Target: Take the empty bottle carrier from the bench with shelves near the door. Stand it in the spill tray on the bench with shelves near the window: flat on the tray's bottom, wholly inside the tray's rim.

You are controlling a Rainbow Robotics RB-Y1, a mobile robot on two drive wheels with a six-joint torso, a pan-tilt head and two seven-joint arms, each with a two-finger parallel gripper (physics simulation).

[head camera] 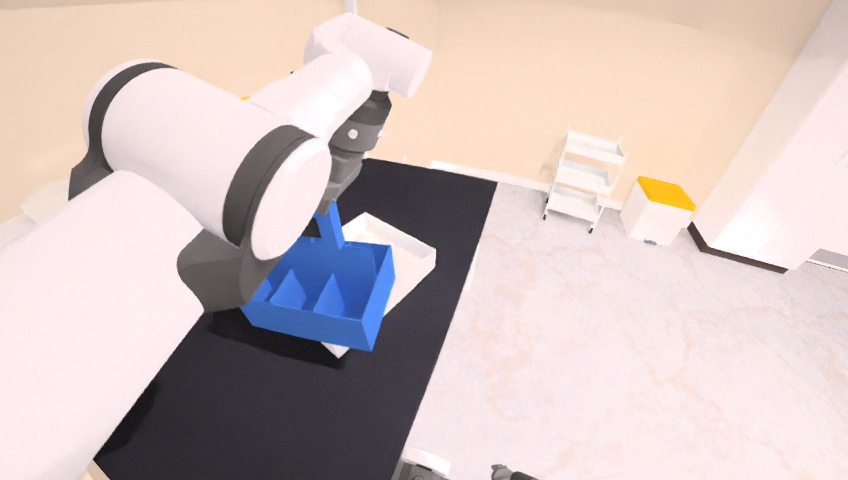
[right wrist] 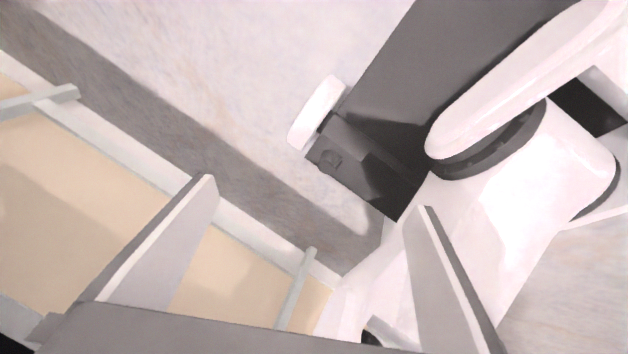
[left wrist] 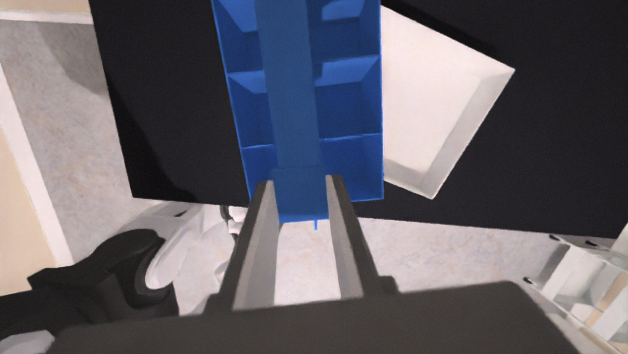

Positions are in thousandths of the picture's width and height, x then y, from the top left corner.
Labels:
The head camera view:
left gripper: 383, 432
blue bottle carrier: 386, 603
white spill tray: 488, 543
white bin with yellow lid: 773, 441
white shelf cart: 662, 416
tall white cabinet: 911, 434
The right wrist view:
right gripper: 496, 569
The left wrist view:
left gripper: 480, 535
blue bottle carrier: 488, 256
white spill tray: 695, 261

